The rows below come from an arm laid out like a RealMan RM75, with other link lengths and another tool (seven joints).
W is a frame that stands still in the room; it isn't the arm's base.
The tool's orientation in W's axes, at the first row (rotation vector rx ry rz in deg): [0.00, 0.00, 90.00]
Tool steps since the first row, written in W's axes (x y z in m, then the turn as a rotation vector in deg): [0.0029, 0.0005, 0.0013, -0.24, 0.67, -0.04]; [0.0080, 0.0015, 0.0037, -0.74, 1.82, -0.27]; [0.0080, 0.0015, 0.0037, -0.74, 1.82, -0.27]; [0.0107, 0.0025, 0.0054, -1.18, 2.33, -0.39]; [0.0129, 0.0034, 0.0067, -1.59, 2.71, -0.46]
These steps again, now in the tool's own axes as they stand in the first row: [0.0005, -0.0029, 0.0013, 0.67, 0.24, -0.04]; [0.0015, -0.0080, 0.0037, 1.82, 0.74, -0.27]; [0.0015, -0.0080, 0.0037, 1.82, 0.74, -0.27]; [0.0025, -0.0107, 0.0054, 2.33, 1.18, -0.39]; [0.0034, -0.0129, 0.0067, 2.71, 1.59, -0.46]
